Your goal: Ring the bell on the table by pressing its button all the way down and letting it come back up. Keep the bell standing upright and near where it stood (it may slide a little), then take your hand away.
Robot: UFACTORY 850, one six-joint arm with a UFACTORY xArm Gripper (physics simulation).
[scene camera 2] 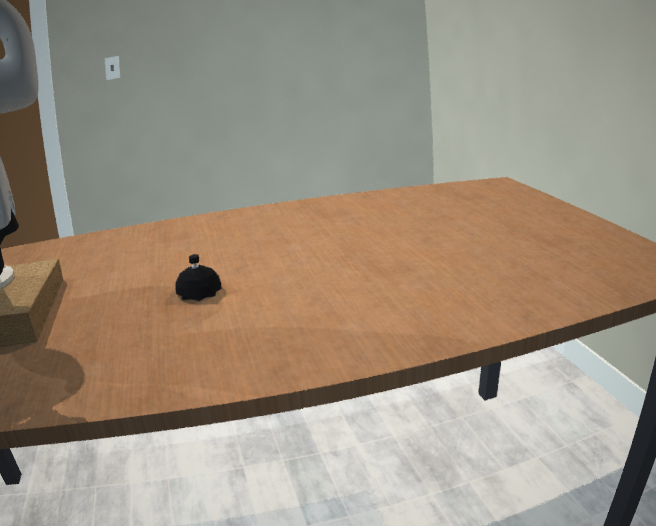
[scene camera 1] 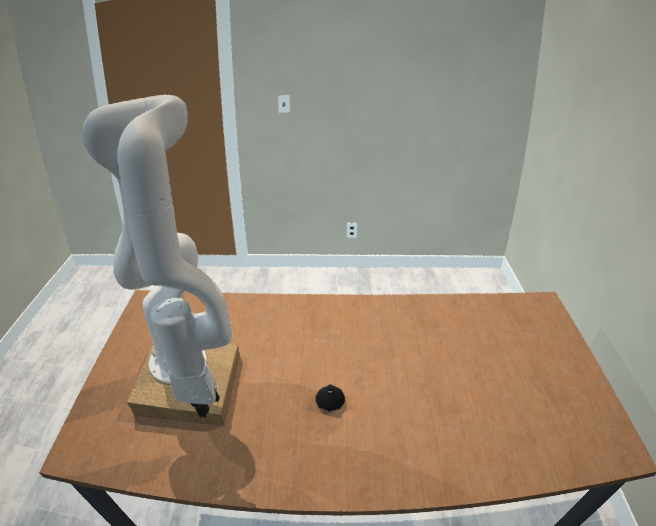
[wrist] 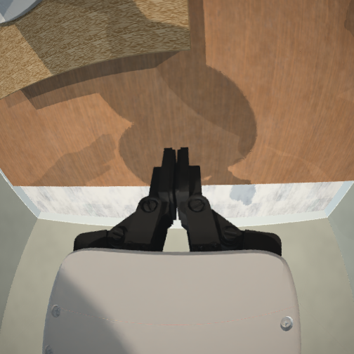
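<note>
A black domed bell stands upright on the wooden table. Its small black button stands up on a short silver stem above the dome, with a gap between button and dome. My gripper is shut, its two black fingertips together with nothing between them. In scene camera 1 the gripper is at the left, near the front edge of the base block, well to the left of the bell and apart from it. The bell itself does not show clearly in the wrist view.
The arm's base stands on a speckled wooden block at the table's left side. The arm rises above that block. A brown door and grey walls stand behind the table.
</note>
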